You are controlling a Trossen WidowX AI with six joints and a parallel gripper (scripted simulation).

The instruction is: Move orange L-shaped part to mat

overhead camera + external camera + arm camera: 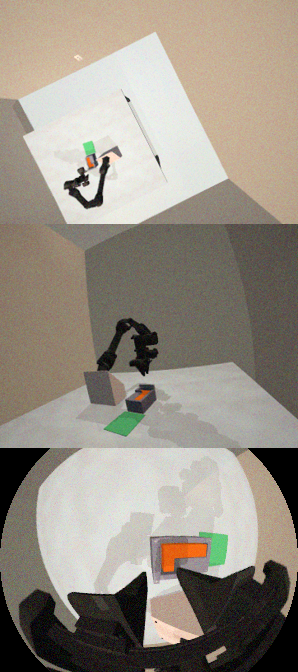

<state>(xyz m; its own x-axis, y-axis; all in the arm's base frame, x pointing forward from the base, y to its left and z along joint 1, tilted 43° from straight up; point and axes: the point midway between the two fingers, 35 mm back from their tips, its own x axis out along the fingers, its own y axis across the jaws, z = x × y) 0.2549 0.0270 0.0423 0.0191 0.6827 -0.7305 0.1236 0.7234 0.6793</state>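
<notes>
The orange L-shaped part is 100 mm below my gripper tip, 60 mm to the right of it and 20 mm behind it. Round my gripper tip: green mat 220 mm to the right, 160 mm below, 50 mm behind.
</notes>
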